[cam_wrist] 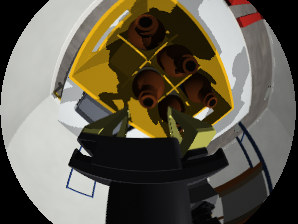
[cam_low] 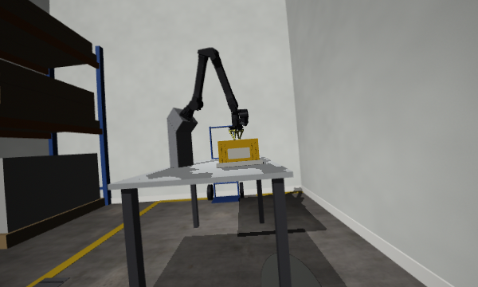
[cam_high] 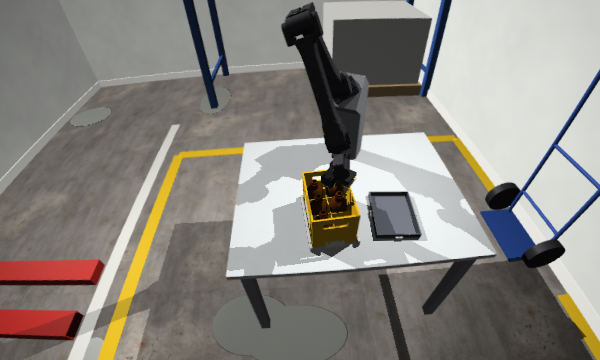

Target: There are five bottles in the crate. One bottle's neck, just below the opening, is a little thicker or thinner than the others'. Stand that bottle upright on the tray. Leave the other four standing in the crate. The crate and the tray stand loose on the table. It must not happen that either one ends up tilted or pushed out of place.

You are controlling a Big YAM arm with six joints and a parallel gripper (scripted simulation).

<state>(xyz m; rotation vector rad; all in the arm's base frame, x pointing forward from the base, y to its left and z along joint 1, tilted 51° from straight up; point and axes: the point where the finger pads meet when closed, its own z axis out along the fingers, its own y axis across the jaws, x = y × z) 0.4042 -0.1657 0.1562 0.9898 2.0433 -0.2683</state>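
My hand is 11 cm above the crate, 4 cm to the left of it and 1 cm past it. The rest, counted from my hand: dark tray (23 cm to the left, 18 cm below, 11 cm ahead); brown bottle (10 cm below, 9 cm behind, 3 cm to the left).
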